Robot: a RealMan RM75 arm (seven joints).
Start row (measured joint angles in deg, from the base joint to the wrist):
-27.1 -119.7 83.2 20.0 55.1 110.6 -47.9
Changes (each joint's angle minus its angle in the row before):
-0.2 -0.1 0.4 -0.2 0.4 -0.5 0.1
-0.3 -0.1 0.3 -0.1 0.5 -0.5 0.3
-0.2 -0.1 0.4 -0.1 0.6 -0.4 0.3
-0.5 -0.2 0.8 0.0 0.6 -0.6 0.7
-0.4 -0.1 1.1 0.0 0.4 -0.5 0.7
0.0 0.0 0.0 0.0 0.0 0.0 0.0
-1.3 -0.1 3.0 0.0 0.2 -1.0 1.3
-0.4 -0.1 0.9 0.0 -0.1 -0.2 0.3
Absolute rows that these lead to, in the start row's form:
-27.3 -119.8 83.6 19.8 55.5 110.1 -47.8
-27.6 -119.9 83.9 19.7 56.0 109.6 -47.5
-27.8 -120.0 84.3 19.6 56.6 109.2 -47.2
-28.3 -120.2 85.1 19.6 57.2 108.6 -46.5
-28.7 -120.3 86.2 19.6 57.6 108.1 -45.8
-28.7 -120.3 86.2 19.6 57.6 108.1 -45.8
-30.0 -120.4 89.2 19.6 57.8 107.1 -44.5
-30.4 -120.5 90.1 19.6 57.7 106.9 -44.2

